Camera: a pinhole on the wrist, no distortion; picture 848 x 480 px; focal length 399.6 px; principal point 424.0 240.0 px. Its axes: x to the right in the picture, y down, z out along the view. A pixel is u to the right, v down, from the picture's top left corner.
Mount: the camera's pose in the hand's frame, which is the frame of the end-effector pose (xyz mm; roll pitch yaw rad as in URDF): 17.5 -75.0 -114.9 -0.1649 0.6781 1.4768
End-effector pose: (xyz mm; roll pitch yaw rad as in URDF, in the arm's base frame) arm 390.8 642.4 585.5 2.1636 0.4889 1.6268
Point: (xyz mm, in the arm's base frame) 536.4 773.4 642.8
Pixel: 541 118
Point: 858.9 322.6 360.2
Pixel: 124 329
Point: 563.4 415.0 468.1
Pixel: 76 409
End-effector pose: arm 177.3 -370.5 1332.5 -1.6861 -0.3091 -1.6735
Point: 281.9 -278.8 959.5
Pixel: 536 407
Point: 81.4 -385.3 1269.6
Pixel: 753 266
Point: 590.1 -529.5 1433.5
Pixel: 48 37
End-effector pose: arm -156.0 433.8 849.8 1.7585 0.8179 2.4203
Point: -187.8 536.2 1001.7
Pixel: 578 306
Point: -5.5 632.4 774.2
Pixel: 228 122
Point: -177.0 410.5 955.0
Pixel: 574 457
